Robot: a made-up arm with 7 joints. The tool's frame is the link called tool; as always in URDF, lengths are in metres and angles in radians. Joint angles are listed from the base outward.
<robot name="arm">
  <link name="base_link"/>
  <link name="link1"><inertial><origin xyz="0.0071 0.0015 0.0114"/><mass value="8.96"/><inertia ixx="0.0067" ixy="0" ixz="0" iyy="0.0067" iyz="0" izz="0.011"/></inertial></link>
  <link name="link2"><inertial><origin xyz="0.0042 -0.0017 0.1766"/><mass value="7.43"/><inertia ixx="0.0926" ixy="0" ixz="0" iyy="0.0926" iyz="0" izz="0.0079"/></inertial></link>
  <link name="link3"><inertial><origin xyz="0.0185 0.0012 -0.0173"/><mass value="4.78"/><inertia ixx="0.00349" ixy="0" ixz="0" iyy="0.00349" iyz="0" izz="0.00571"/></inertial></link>
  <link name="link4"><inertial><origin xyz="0.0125 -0.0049 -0.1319"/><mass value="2.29"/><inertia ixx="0.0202" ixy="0" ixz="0.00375" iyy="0.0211" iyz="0" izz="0.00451"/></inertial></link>
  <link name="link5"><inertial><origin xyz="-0.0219 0.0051 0.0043"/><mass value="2.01"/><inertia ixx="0.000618" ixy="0" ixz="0" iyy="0.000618" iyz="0" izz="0.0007"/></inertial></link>
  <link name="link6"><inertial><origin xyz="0.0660 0.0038 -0.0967"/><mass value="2.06"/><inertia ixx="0.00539" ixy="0" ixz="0.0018" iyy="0.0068" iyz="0" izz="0.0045"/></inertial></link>
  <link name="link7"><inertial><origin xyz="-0.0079 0.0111 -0.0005"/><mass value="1.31"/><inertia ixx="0.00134" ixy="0" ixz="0" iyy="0.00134" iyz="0" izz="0.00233"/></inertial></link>
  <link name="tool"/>
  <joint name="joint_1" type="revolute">
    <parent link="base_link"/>
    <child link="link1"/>
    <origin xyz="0 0 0.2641" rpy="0 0 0"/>
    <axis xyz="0 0 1"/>
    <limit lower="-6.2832" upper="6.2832"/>
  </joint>
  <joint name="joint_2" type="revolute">
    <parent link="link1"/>
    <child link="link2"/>
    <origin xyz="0 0 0" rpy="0 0 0"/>
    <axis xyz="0 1 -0.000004"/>
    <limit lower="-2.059" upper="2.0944"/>
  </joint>
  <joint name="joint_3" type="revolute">
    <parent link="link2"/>
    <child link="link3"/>
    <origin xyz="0 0 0.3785" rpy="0 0 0"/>
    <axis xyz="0 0 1"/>
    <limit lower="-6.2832" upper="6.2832"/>
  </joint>
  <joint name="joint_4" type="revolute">
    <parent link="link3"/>
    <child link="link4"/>
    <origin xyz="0.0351 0 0" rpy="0 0 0"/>
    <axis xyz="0 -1 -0.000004"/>
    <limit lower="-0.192" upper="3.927"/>
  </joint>
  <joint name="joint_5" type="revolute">
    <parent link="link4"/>
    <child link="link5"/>
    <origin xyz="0.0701 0 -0.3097" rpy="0 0 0"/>
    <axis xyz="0 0.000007 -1"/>
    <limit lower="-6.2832" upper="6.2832"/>
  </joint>
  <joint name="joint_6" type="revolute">
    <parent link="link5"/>
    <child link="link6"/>
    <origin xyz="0 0 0" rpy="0 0 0"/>
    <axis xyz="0 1 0.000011"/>
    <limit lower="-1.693" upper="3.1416"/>
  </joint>
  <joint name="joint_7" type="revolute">
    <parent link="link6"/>
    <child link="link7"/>
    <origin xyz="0.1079 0 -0.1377" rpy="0 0 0"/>
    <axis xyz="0 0.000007 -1"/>
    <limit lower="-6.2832" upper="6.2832"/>
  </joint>
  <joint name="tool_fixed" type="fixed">
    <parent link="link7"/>
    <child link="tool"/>
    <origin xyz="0 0 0" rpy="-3.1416 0 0"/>
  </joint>
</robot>
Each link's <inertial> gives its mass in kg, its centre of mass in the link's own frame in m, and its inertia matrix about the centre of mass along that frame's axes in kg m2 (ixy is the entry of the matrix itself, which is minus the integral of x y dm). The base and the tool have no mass. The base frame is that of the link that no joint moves.
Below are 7 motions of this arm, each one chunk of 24 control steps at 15 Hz.
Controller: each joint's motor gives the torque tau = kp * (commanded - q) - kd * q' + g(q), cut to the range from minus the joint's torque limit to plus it. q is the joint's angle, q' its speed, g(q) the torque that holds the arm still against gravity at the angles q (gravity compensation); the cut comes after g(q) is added. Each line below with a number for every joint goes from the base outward.
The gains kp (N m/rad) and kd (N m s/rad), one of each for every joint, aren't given. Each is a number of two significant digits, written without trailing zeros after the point. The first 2 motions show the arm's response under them.
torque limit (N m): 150 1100 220 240 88 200 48
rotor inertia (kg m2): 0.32 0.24 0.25 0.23 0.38 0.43 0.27
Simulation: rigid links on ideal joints. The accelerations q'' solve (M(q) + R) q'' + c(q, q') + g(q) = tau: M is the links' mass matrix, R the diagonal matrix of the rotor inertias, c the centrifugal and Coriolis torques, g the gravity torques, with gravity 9.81 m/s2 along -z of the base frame. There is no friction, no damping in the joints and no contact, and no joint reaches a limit. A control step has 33 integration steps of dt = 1/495 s. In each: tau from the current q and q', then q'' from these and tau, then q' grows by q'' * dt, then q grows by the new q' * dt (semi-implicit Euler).
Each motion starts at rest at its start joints. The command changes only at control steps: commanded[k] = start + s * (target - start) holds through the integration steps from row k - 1 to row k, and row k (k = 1, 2, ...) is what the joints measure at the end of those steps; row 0 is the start. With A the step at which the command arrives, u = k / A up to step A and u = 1 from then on. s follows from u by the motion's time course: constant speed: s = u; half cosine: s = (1 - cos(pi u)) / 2; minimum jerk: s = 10 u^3 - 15 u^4 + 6 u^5; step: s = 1 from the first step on.
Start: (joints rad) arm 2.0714 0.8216 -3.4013 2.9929 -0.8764 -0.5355 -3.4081
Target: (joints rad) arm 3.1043 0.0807 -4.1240 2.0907 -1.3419 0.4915 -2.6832
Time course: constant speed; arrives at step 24
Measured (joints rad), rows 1 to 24:
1: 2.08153 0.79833 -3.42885 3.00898 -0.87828 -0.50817 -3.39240
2: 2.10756 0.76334 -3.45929 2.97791 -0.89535 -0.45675 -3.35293
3: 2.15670 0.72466 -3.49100 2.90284 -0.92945 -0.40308 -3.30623
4: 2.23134 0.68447 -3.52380 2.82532 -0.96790 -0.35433 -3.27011
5: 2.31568 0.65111 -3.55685 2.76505 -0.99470 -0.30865 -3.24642
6: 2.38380 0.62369 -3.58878 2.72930 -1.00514 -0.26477 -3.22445
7: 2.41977 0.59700 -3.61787 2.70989 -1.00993 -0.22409 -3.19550
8: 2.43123 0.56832 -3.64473 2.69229 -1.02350 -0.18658 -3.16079
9: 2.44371 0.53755 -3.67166 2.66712 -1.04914 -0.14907 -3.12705
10: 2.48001 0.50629 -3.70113 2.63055 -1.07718 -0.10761 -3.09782
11: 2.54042 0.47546 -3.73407 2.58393 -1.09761 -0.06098 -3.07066
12: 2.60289 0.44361 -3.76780 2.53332 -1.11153 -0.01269 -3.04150
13: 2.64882 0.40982 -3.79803 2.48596 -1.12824 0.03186 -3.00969
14: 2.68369 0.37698 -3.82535 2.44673 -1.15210 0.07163 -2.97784
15: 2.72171 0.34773 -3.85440 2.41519 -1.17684 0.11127 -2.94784
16: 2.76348 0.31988 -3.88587 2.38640 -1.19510 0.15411 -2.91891
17: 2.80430 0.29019 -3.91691 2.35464 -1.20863 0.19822 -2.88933
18: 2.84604 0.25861 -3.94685 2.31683 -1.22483 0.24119 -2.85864
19: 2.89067 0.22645 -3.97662 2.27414 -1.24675 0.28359 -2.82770
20: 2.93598 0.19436 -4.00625 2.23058 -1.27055 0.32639 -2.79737
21: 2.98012 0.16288 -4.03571 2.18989 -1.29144 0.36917 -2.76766
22: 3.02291 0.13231 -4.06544 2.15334 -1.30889 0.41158 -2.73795
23: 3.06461 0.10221 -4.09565 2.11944 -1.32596 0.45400 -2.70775
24: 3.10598 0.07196 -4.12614 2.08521 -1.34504 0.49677 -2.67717
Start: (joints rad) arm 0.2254 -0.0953 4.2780 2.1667 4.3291 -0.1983 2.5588
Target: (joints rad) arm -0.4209 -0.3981 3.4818 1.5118 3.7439 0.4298 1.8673
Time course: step
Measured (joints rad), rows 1 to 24:
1: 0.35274 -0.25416 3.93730 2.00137 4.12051 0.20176 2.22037
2: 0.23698 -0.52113 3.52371 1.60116 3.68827 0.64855 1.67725
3: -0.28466 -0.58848 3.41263 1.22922 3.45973 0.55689 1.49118
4: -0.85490 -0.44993 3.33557 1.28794 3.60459 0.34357 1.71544
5: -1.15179 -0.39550 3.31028 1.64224 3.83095 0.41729 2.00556
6: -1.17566 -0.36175 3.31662 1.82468 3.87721 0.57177 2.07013
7: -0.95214 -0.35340 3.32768 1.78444 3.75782 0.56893 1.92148
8: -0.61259 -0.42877 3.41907 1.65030 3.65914 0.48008 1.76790
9: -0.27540 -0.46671 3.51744 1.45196 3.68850 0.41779 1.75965
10: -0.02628 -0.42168 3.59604 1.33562 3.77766 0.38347 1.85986
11: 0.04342 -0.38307 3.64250 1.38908 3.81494 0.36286 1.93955
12: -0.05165 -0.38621 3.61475 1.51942 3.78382 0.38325 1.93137
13: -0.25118 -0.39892 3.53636 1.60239 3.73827 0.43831 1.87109
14: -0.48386 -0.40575 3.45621 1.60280 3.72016 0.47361 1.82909
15: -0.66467 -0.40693 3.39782 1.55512 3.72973 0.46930 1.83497
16: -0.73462 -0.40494 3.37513 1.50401 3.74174 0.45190 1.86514
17: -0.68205 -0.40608 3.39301 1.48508 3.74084 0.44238 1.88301
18: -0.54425 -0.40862 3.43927 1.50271 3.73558 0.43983 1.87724
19: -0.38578 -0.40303 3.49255 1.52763 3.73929 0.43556 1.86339
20: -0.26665 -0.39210 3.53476 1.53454 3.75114 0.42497 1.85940
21: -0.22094 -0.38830 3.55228 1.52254 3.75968 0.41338 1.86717
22: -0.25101 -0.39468 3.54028 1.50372 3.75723 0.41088 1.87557
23: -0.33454 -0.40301 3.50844 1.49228 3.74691 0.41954 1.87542
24: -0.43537 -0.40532 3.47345 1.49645 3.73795 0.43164 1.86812
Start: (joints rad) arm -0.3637 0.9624 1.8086 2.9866 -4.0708 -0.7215 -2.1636
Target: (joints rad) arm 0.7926 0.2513 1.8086 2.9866 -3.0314 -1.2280 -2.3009
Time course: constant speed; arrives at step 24
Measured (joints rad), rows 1 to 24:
1: -0.35137 0.94029 1.80218 3.00602 -4.05618 -0.73925 -2.16661
2: -0.32555 0.89585 1.80438 3.02165 -4.00969 -0.76655 -2.17388
3: -0.28267 0.85707 1.80891 3.01422 -3.93667 -0.78571 -2.18212
4: -0.21340 0.83330 1.80989 3.00099 -3.86892 -0.80316 -2.18866
5: -0.12586 0.81137 1.80808 2.98974 -3.83063 -0.82605 -2.19351
6: -0.04009 0.78103 1.80755 2.97544 -3.80847 -0.85023 -2.19841
7: 0.02979 0.74600 1.80933 2.96148 -3.77141 -0.87162 -2.20453
8: 0.07986 0.71361 1.81114 2.95723 -3.71217 -0.89197 -2.21132
9: 0.11282 0.68488 1.81127 2.96511 -3.65260 -0.91339 -2.21748
10: 0.13572 0.65682 1.81018 2.97966 -3.61219 -0.93497 -2.22255
11: 0.15894 0.62814 1.80883 2.99357 -3.58594 -0.95568 -2.22722
12: 0.19280 0.59945 1.80782 3.00152 -3.55531 -0.97608 -2.23244
13: 0.24252 0.57061 1.80757 3.00082 -3.51056 -0.99682 -2.23842
14: 0.30553 0.54071 1.80813 2.99196 -3.45730 -1.01783 -2.24471
15: 0.37276 0.50968 1.80908 2.97944 -3.40612 -1.03901 -2.25084
16: 0.43344 0.47854 1.80983 2.97020 -3.36161 -1.06045 -2.25666
17: 0.48136 0.44837 1.81001 2.96953 -3.32123 -1.08201 -2.26231
18: 0.51876 0.41947 1.80960 2.97725 -3.28098 -1.10333 -2.26788
19: 0.55425 0.39109 1.80899 2.98750 -3.23937 -1.12433 -2.27340
20: 0.59632 0.36219 1.80862 2.99291 -3.19673 -1.14520 -2.27892
21: 0.64740 0.33237 1.80865 2.99018 -3.15327 -1.16612 -2.28459
22: 0.70280 0.30193 1.80893 2.98261 -3.10890 -1.18712 -2.29047
23: 0.75551 0.27141 1.80926 2.97706 -3.06409 -1.20823 -2.29644
24: 0.80264 0.24146 1.80944 2.97775 -3.01982 -1.22947 -2.30228

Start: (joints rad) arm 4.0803 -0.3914 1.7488 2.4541 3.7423 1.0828 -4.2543
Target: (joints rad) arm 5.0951 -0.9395 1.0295 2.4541 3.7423 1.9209 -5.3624
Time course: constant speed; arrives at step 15
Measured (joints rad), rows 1 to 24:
1: 4.10110 -0.42304 1.68640 2.44210 3.74855 1.12827 -4.29280
2: 4.16023 -0.46921 1.64348 2.42123 3.75687 1.20248 -4.39154
3: 4.24804 -0.51596 1.60688 2.41342 3.75479 1.25609 -4.50688
4: 4.34189 -0.55608 1.56384 2.42831 3.74158 1.30106 -4.59350
5: 4.42968 -0.58972 1.51300 2.45465 3.72974 1.36014 -4.64824
6: 4.50921 -0.62213 1.45989 2.47416 3.72979 1.42725 -4.69953
7: 4.58037 -0.65787 1.41008 2.47653 3.73848 1.48729 -4.76996
8: 4.64176 -0.69617 1.36381 2.46588 3.74453 1.53871 -4.85666
9: 4.69492 -0.73318 1.31770 2.45320 3.74305 1.58944 -4.94225
10: 4.74652 -0.76793 1.26970 2.44480 3.73966 1.64395 -5.01609
11: 4.80396 -0.80300 1.22107 2.44085 3.74070 1.70043 -5.08207
12: 4.86993 -0.84016 1.17338 2.44091 3.74435 1.75631 -5.15017
13: 4.94255 -0.87830 1.12601 2.44535 3.74442 1.81187 -5.22503
14: 5.01880 -0.91582 1.07780 2.45249 3.73952 1.86839 -5.30344
15: 5.09600 -0.95264 1.02892 2.45885 3.73461 1.92565 -5.37994
16: 5.15753 -0.95636 1.03194 2.50068 3.72157 1.94494 -5.41499
17: 5.19584 -0.94381 1.02404 2.52147 3.71590 1.93158 -5.38914
18: 5.20474 -0.93726 1.02044 2.50149 3.73358 1.92442 -5.34651
19: 5.17303 -0.93796 1.02356 2.47635 3.75674 1.92530 -5.33279
20: 5.11502 -0.94031 1.02861 2.45941 3.75903 1.92343 -5.35149
21: 5.05960 -0.94117 1.03306 2.44242 3.74168 1.91811 -5.37433
22: 5.02641 -0.93968 1.03530 2.42591 3.72845 1.91402 -5.37831
23: 5.02100 -0.93721 1.03481 2.41844 3.73441 1.91334 -5.36581
24: 5.03942 -0.93614 1.03268 2.42422 3.75042 1.91534 -5.35406

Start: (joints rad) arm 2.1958 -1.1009 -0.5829 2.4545 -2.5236 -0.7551 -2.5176
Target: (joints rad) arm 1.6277 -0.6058 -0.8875 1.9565 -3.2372 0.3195 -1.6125
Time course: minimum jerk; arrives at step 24
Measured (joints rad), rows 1 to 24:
1: 2.19562 -1.10063 -0.58318 2.45450 -2.52383 -0.75456 -2.51728
2: 2.19421 -1.09867 -0.58492 2.45406 -2.52579 -0.75059 -2.51470
3: 2.18960 -1.09313 -0.58887 2.45094 -2.53254 -0.73889 -2.50616
4: 2.17974 -1.08258 -0.59526 2.44226 -2.54690 -0.71695 -2.48827
5: 2.16329 -1.06648 -0.60424 2.42672 -2.56974 -0.68436 -2.45986
6: 2.13994 -1.04507 -0.61591 2.40497 -2.60020 -0.64125 -2.42173
7: 2.11013 -1.01896 -0.63031 2.37856 -2.63697 -0.58777 -2.37523
8: 2.07470 -0.98879 -0.64737 2.34865 -2.67936 -0.52456 -2.32124
9: 2.03476 -0.95513 -0.66678 2.31566 -2.72712 -0.45298 -2.26036
10: 1.99171 -0.91867 -0.68805 2.27964 -2.77963 -0.37500 -2.19368
11: 1.94730 -0.88032 -0.71066 2.24105 -2.83543 -0.29278 -2.12310
12: 1.90325 -0.84121 -0.73411 2.20095 -2.89258 -0.20856 -2.05095
13: 1.86073 -0.80252 -0.75784 2.16071 -2.94920 -0.12462 -1.97944
14: 1.82015 -0.76531 -0.78110 2.12166 -3.00376 -0.04326 -1.91045
15: 1.78159 -0.73054 -0.80305 2.08509 -3.05485 0.03328 -1.84566
16: 1.74551 -0.69914 -0.82304 2.05224 -3.10112 0.10301 -1.78669
17: 1.71291 -0.67191 -0.84067 2.02408 -3.14143 0.16432 -1.73508
18: 1.68495 -0.64939 -0.85569 2.00106 -3.17498 0.21594 -1.69205
19: 1.66252 -0.63177 -0.86778 1.98311 -3.20132 0.25695 -1.65831
20: 1.64602 -0.61902 -0.87674 1.96992 -3.22030 0.28703 -1.63399
21: 1.63536 -0.61085 -0.88265 1.96115 -3.23222 0.30659 -1.61864
22: 1.62982 -0.60665 -0.88591 1.95637 -3.23794 0.31695 -1.61115
23: 1.62802 -0.60543 -0.88721 1.95490 -3.23899 0.32031 -1.60972
24: 1.62803 -0.60572 -0.88750 1.95556 -3.23757 0.31985 -1.61167

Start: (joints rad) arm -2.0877 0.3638 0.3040 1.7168 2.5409 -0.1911 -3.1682
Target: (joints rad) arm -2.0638 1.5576 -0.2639 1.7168 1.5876 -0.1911 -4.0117
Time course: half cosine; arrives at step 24
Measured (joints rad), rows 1 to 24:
1: -2.08625 0.36876 0.30239 1.72056 2.53856 -0.19132 -3.17001
2: -2.08221 0.38547 0.29657 1.72855 2.52796 -0.19077 -3.17825
3: -2.07746 0.41381 0.28547 1.73267 2.50532 -0.18899 -3.19663
4: -2.07428 0.45177 0.26911 1.72989 2.47309 -0.18816 -3.22464
5: -2.07351 0.49884 0.24768 1.72491 2.43566 -0.18904 -3.25905
6: -2.07491 0.55360 0.22179 1.72163 2.39418 -0.18994 -3.29726
7: -2.07748 0.61453 0.19239 1.72124 2.34683 -0.19003 -3.33899
8: -2.07996 0.68102 0.16019 1.72296 2.29253 -0.18982 -3.38517
9: -2.08151 0.75244 0.12582 1.72462 2.23295 -0.18974 -3.43599
10: -2.08181 0.82775 0.08997 1.72447 2.17129 -0.18984 -3.49018
11: -2.08087 0.90562 0.05331 1.72236 2.10978 -0.19001 -3.54583
12: -2.07893 0.98452 0.01644 1.71935 2.04869 -0.19013 -3.60149
13: -2.07640 1.06284 -0.02020 1.71668 1.98747 -0.19016 -3.65655
14: -2.07383 1.13919 -0.05617 1.71511 1.92635 -0.19013 -3.71067
15: -2.07172 1.21232 -0.09099 1.71451 1.86680 -0.19010 -3.76319
16: -2.07040 1.28113 -0.12408 1.71419 1.81072 -0.19012 -3.81295
17: -2.06995 1.34458 -0.15482 1.71344 1.75958 -0.19017 -3.85874
18: -2.07025 1.40160 -0.18260 1.71203 1.71415 -0.19021 -3.89966
19: -2.07101 1.45114 -0.20693 1.71029 1.67480 -0.19023 -3.93516
20: -2.07189 1.49226 -0.22737 1.70875 1.64190 -0.19022 -3.96485
21: -2.07257 1.52421 -0.24359 1.70783 1.61597 -0.19022 -3.98828
22: -2.07280 1.54646 -0.25526 1.70753 1.59754 -0.19022 -4.00496
23: -2.07249 1.55871 -0.26214 1.70762 1.58707 -0.19022 -4.01449
24: -2.07177 1.56076 -0.26410 1.70788 1.58479 -0.19019 -4.01668

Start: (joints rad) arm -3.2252 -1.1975 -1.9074 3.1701 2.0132 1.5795 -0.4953
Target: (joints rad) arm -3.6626 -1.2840 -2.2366 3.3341 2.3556 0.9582 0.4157
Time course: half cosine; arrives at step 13
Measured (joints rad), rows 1 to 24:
1: -3.22597 -1.19834 -1.91278 3.17135 2.01565 1.57297 -0.48853
2: -3.23044 -1.20170 -1.92820 3.17468 2.02618 1.54819 -0.45802
3: -3.24327 -1.20859 -1.95197 3.17948 2.04878 1.50223 -0.39168
4: -3.26865 -1.21841 -1.98236 3.18678 2.08235 1.44128 -0.29476
5: -3.30874 -1.22945 -2.01771 3.19910 2.12253 1.37141 -0.18327
6: -3.36342 -1.24047 -2.05602 3.21798 2.16564 1.29638 -0.07039
7: -3.43046 -1.25115 -2.09501 3.24254 2.20998 1.21989 0.03937
8: -3.50542 -1.26128 -2.13234 3.27015 2.25404 1.14636 0.14561
9: -3.58184 -1.27025 -2.16590 3.29796 2.29484 1.08013 0.24516
10: -3.65200 -1.27723 -2.19395 3.32377 2.32850 1.02512 0.33033
11: -3.70832 -1.28171 -2.21509 3.34559 2.35218 0.98462 0.39276
12: -3.74479 -1.28367 -2.22819 3.36112 2.36502 0.96081 0.42759
13: -3.75802 -1.28342 -2.23244 3.36793 2.36741 0.95463 0.43430
14: -3.74829 -1.28241 -2.23294 3.36621 2.36252 0.95927 0.42126
15: -3.72054 -1.28219 -2.23453 3.35755 2.35678 0.96234 0.40711
16: -3.68331 -1.28314 -2.23608 3.34305 2.35438 0.96019 0.40551
17: -3.64596 -1.28483 -2.23718 3.32610 2.35430 0.95698 0.41402
18: -3.61605 -1.28612 -2.23800 3.31235 2.35364 0.95543 0.42149
19: -3.59867 -1.28615 -2.23863 3.30611 2.35170 0.95534 0.42131
20: -3.59637 -1.28521 -2.23895 3.30799 2.35024 0.95613 0.41610
21: -3.60879 -1.28424 -2.23874 3.31539 2.35089 0.95727 0.41231
22: -3.63238 -1.28388 -2.23789 3.32488 2.35342 0.95810 0.41298
23: -3.66089 -1.28399 -2.23663 3.33420 2.35630 0.95832 0.41601
24: -3.68709 -1.28405 -2.23541 3.34244 2.35826 0.95833 0.41779

